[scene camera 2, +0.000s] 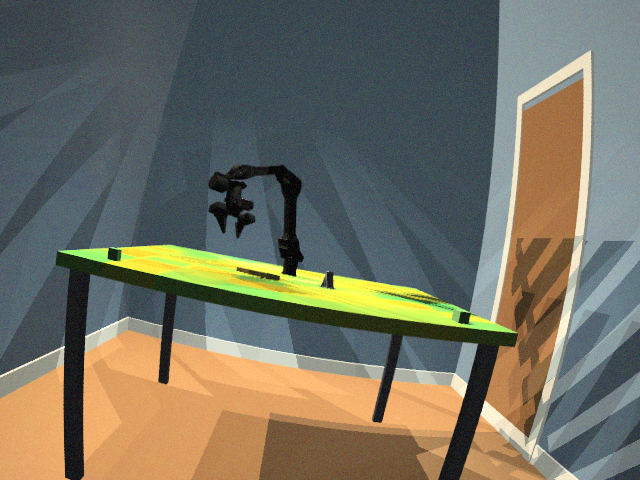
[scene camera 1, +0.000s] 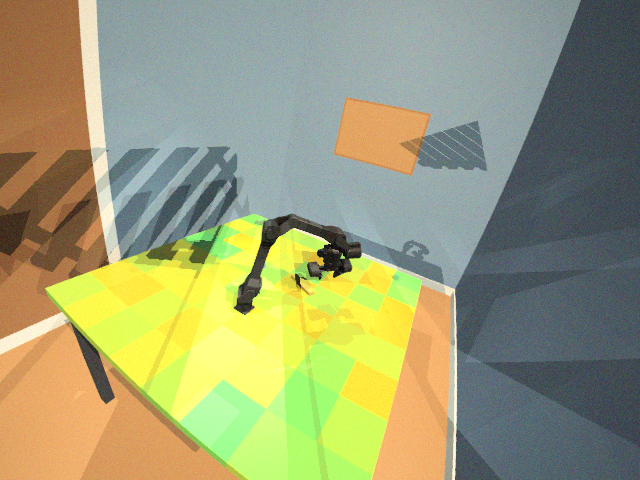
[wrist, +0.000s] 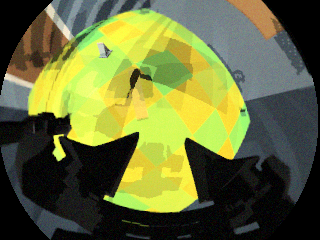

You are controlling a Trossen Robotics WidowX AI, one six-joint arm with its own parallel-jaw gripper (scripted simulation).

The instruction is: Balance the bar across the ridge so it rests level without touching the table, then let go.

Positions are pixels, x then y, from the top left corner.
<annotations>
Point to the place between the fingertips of my gripper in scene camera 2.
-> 230,235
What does my gripper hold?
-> Nothing.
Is my gripper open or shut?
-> Open.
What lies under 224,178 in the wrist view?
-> My gripper.
</annotations>
